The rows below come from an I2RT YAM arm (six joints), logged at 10 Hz.
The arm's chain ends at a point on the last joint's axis. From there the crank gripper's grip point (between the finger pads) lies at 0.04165 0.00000 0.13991 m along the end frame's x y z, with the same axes.
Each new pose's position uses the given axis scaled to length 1; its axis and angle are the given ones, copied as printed.
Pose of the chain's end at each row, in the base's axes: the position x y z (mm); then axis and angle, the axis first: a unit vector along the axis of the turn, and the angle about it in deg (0 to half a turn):
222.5 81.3 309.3 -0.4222 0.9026 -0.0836 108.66
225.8 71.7 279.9 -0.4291 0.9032 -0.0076 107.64
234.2 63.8 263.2 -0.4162 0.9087 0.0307 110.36
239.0 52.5 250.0 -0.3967 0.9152 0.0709 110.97
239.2 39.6 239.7 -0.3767 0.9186 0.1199 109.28
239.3 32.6 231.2 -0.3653 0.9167 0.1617 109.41
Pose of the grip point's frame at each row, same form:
345.1 99.1 232.1 -0.4222 0.9026 -0.0836 108.66
344.2 106.3 201.8 -0.4291 0.9032 -0.0076 107.64
346.2 103.6 178.5 -0.4162 0.9087 0.0307 110.36
347.2 98.9 163.7 -0.3967 0.9152 0.0709 110.97
346.2 95.4 157.6 -0.3767 0.9186 0.1199 109.28
342.8 96.2 150.3 -0.3653 0.9167 0.1617 109.41

